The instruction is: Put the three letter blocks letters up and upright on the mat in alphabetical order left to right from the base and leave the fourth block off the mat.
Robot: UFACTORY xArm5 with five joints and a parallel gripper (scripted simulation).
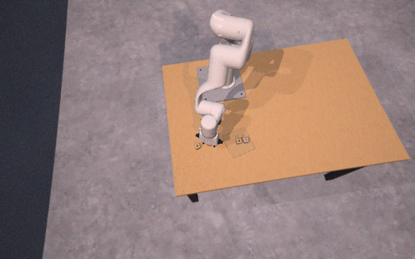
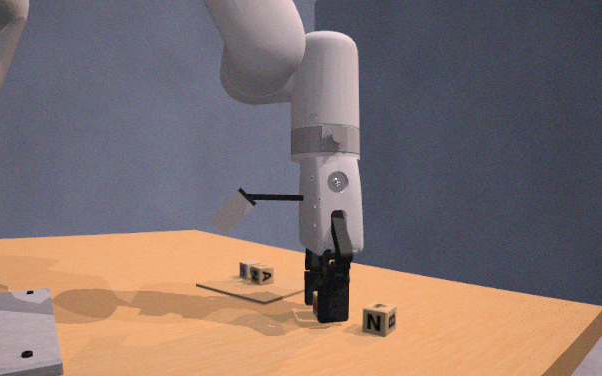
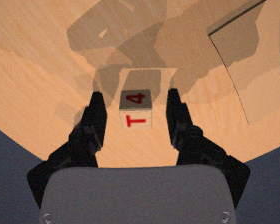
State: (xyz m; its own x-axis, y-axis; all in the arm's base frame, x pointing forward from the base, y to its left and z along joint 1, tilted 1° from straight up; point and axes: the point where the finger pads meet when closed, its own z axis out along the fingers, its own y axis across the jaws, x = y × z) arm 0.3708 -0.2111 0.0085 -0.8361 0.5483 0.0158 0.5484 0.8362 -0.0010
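Now: hand 10 mm above the red-lettered block. Also, from my hand: blue-lettered block 200 mm to the left, 50 mm ahead; then black-lettered block 70 mm to the right, 10 mm below; then thin tan mat 160 mm to the left, 40 mm ahead, 20 mm below.
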